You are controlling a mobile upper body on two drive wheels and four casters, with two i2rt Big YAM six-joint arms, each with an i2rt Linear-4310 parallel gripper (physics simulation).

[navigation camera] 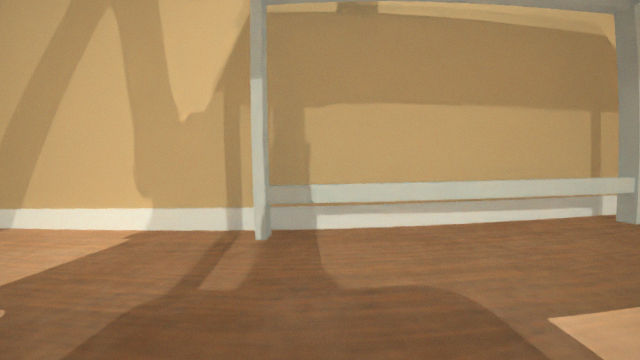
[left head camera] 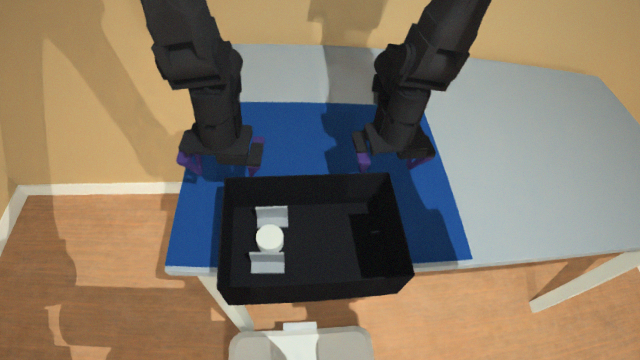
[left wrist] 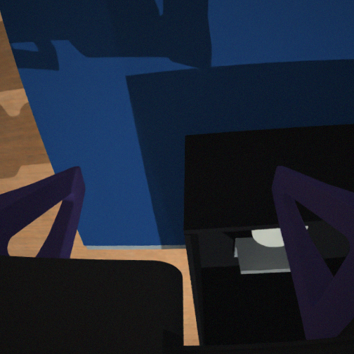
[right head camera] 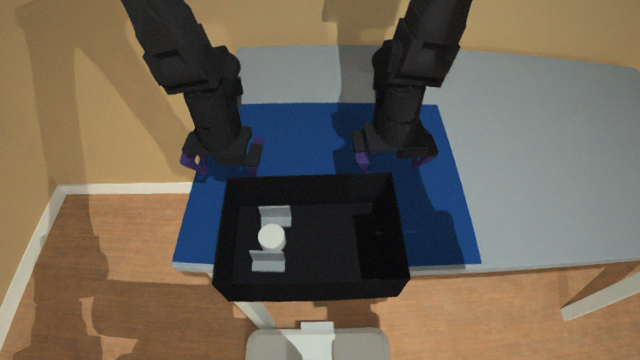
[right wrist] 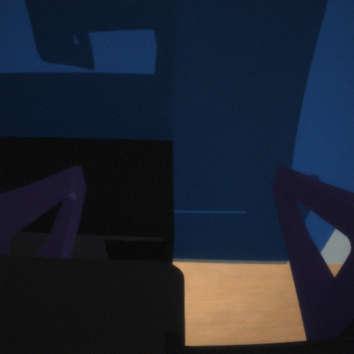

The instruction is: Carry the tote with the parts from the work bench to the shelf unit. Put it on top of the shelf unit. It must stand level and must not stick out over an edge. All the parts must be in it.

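Places are measured from the left arm's base along level axes (x ahead, y left, z up), in centimetres.
Pixels of known places: left gripper, between the fingertips: [left head camera: 226, 174] [right head camera: 230, 174]; right gripper, between the fingertips: [left head camera: 384, 169] [right head camera: 388, 169].
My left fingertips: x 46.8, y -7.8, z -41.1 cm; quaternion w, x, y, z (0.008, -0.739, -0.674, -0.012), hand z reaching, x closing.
Behind a point stands the place of what it marks.
The black open tote [left head camera: 320, 245] @[x 35.6, y -25.0, z -49.1 cm] [right head camera: 320, 245] @[x 35.6, y -24.7, z -49.1 cm] [left wrist: 250, 175] [right wrist: 135, 190] stands at the front of the work bench [left head camera: 540, 165] @[x 54.5, y -86.9, z -49.6 cm] [right head camera: 545, 165] @[x 54.3, y -81.1, z -49.6 cm], and its near side overlaps the bench's front edge in the head views. In it are two grey angled parts, one [left head camera: 272, 218] @[x 41.5, y -16.0, z -48.5 cm] [right head camera: 276, 218] @[x 41.3, y -16.1, z -48.6 cm] above and one [left head camera: 268, 263] @[x 32.2, y -15.3, z -48.6 cm] [right head camera: 269, 262] @[x 32.1, y -15.3, z -48.6 cm] below a white cylinder [left head camera: 270, 237] @[x 36.5, y -15.7, z -46.7 cm] [right head camera: 272, 236] @[x 36.5, y -15.9, z -46.7 cm] [left wrist: 266, 237]. The tote's right end is in deep shadow. My left gripper [left head camera: 225, 172] @[x 46.8, y -7.8, z -41.1 cm] [right head camera: 227, 172] @[x 46.8, y -7.8, z -41.1 cm] [left wrist: 178, 176] is open above its far left corner. My right gripper [left head camera: 388, 166] @[x 47.4, y -38.0, z -41.3 cm] [right head camera: 390, 166] @[x 47.4, y -38.0, z -41.3 cm] [right wrist: 179, 176] is open above its far right corner. The shelf unit does not show.
A blue mat [left head camera: 300, 135] @[x 64.3, y -22.6, z -49.4 cm] [right head camera: 300, 135] @[x 64.5, y -20.3, z -49.4 cm] lies under the tote. The robot's pale base [left head camera: 300, 347] @[x 25.4, y -22.1, z -115.0 cm] [right head camera: 317, 347] @[x 25.2, y -22.5, z -115.0 cm] is at the bottom of both head views. The navigation view shows a bench leg [navigation camera: 259, 125] @[x 98.3, y -3.5, z -103.1 cm] and crossbar [navigation camera: 450, 191] @[x 97.4, y -66.6, z -126.2 cm] before the wall.
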